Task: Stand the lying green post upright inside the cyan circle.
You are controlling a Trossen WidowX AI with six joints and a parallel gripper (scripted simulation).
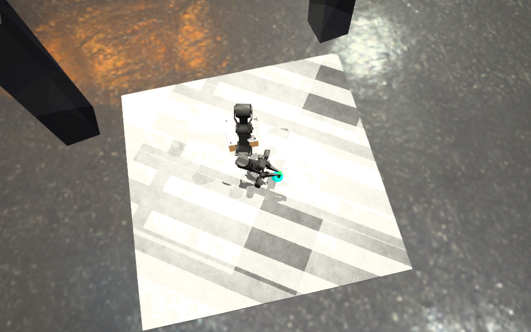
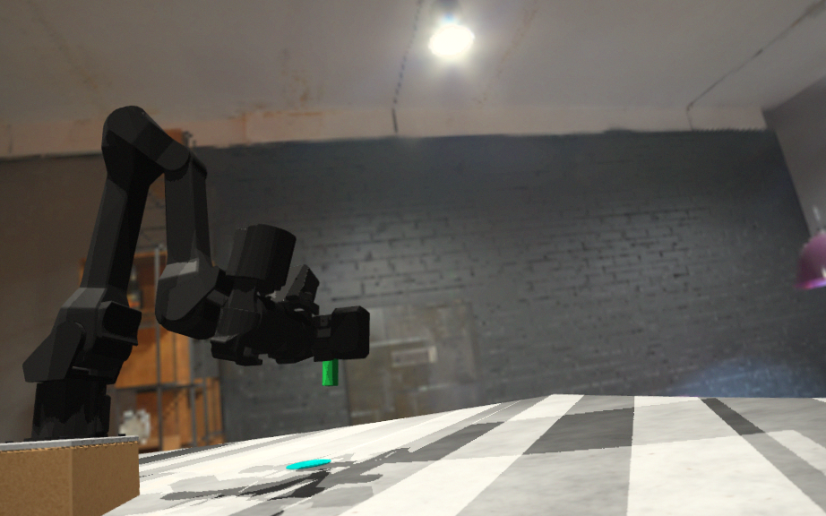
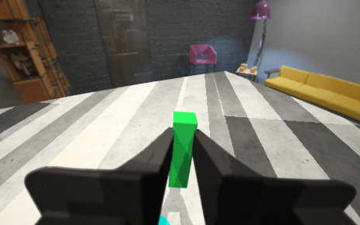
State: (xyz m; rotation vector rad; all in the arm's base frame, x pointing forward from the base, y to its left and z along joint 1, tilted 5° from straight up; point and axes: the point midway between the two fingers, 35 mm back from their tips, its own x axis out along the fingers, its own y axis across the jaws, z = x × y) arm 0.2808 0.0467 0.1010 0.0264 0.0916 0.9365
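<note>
My gripper tip is 40 mm past the cyan circle and 150 mm above it. From my gripper tip the other things lie so: green post (20 mm below).
</note>
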